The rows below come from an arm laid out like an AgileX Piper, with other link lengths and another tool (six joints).
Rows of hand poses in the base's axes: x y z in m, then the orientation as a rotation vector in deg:
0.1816 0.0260 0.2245 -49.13 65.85 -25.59
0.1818 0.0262 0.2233 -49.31 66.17 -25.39
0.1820 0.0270 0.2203 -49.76 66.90 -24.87
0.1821 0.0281 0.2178 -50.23 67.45 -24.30
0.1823 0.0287 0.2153 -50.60 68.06 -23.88
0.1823 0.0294 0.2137 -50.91 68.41 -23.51
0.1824 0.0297 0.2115 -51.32 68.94 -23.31
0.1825 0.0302 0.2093 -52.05 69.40 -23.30
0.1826 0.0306 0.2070 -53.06 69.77 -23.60
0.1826 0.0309 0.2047 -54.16 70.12 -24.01
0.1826 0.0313 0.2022 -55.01 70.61 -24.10
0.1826 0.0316 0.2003 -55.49 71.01 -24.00
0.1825 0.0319 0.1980 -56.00 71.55 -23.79
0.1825 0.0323 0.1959 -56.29 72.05 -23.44
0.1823 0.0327 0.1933 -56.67 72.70 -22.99
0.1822 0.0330 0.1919 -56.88 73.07 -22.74
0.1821 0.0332 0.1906 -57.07 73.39 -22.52
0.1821 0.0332 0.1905 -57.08 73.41 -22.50
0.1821 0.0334 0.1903 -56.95 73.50 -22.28
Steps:
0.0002 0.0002 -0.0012 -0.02 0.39 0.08
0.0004 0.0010 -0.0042 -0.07 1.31 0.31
0.0005 0.0021 -0.0067 -0.11 2.10 0.66
0.0007 0.0027 -0.0092 -0.16 2.87 0.84
0.0007 0.0034 -0.0108 -0.19 3.37 1.07
0.0008 0.0037 -0.0130 -0.39 4.02 1.15
0.0009 0.0042 -0.0152 -0.93 4.66 1.25
0.0010 0.0046 -0.0175 -1.86 5.23 1.30
0.0010 0.0049 -0.0198 -2.91 5.78 1.31
0.0010 0.0053 -0.0223 -3.60 6.46 1.38
0.0010 0.0056 -0.0242 -3.91 6.99 1.47
0.0009 0.0059 -0.0265 -4.17 7.68 1.58
0.0009 0.0063 -0.0286 -4.20 8.31 1.72
0.0007 0.0067 -0.0312 -4.25 9.12 1.89
0.0006 0.0070 -0.0326 -4.27 9.57 1.98
0.0005 0.0072 -0.0339 -4.30 9.97 2.07
0.0005 0.0072 -0.0340 -4.29 10.00 2.08
0.0005 0.0074 -0.0342 -4.08 10.09 2.14

